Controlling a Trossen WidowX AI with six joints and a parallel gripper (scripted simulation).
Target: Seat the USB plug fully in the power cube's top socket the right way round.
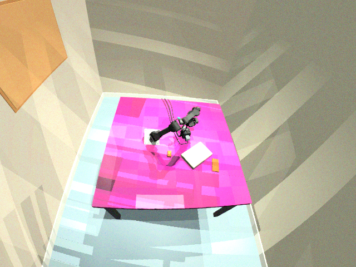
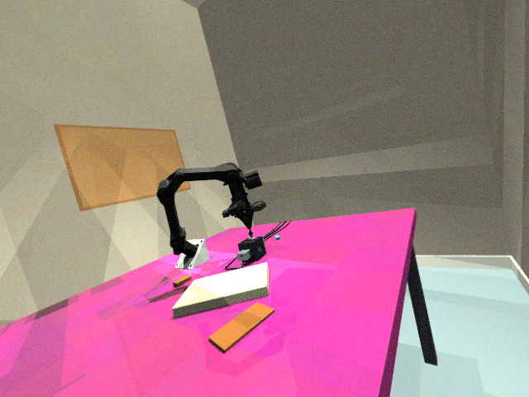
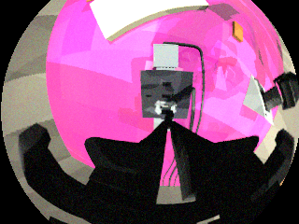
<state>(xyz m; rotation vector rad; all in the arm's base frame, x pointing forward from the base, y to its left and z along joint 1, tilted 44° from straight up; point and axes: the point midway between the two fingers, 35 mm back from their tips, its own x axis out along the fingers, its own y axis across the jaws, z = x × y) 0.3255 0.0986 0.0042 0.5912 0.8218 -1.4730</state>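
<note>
The usb plug is 2 cm below my gripper tip. From my gripper tip the other things lie so: white slab 8 cm ahead, 26 cm to the right, 11 cm below; then small cyan piece 2 cm behind, 22 cm to the left, 11 cm below; then small orange block 18 cm behind, 24 cm to the right, 11 cm below.
</note>
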